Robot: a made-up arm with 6 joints. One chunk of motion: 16 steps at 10 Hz.
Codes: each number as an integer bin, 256 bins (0 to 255) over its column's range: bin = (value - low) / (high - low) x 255, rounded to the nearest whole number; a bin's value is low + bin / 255 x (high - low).
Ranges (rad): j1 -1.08..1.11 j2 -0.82..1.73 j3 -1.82..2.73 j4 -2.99..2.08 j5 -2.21..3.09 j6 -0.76..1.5
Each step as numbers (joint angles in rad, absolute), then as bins.
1 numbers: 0.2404 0.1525 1.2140 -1.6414 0.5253 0.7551
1 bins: 154 97 170 68 132 171
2 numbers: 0.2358 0.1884 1.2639 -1.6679 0.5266 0.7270
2 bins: 153 101 173 66 132 168
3 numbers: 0.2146 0.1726 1.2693 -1.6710 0.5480 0.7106
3 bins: 151 99 173 66 133 166
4 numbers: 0.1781 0.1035 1.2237 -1.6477 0.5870 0.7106
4 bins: 146 92 171 68 135 166
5 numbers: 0.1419 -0.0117 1.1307 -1.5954 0.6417 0.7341
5 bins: 142 81 165 70 137 169
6 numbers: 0.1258 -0.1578 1.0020 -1.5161 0.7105 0.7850
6 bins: 140 66 158 74 141 174
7 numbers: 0.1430 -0.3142 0.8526 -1.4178 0.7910 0.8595
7 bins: 142 51 150 79 144 183
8 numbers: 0.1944 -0.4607 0.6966 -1.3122 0.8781 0.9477
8 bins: 148 36 141 84 149 193
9 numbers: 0.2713 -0.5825 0.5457 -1.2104 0.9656 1.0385
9 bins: 157 24 133 90 153 203
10 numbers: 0.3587 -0.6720 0.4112 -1.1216 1.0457 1.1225
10 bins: 168 15 125 94 157 212
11 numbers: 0.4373 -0.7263 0.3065 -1.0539 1.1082 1.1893
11 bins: 177 9 119 97 160 220
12 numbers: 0.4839 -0.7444 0.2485 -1.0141 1.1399 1.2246
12 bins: 182 8 116 99 161 224
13 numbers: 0.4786 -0.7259 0.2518 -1.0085 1.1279 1.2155
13 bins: 181 9 116 100 161 223
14 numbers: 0.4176 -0.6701 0.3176 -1.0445 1.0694 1.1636
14 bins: 174 15 120 98 158 217
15 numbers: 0.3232 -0.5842 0.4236 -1.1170 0.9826 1.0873
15 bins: 163 24 126 94 154 208
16 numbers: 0.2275 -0.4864 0.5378 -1.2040 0.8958 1.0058
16 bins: 152 33 132 90 149 199
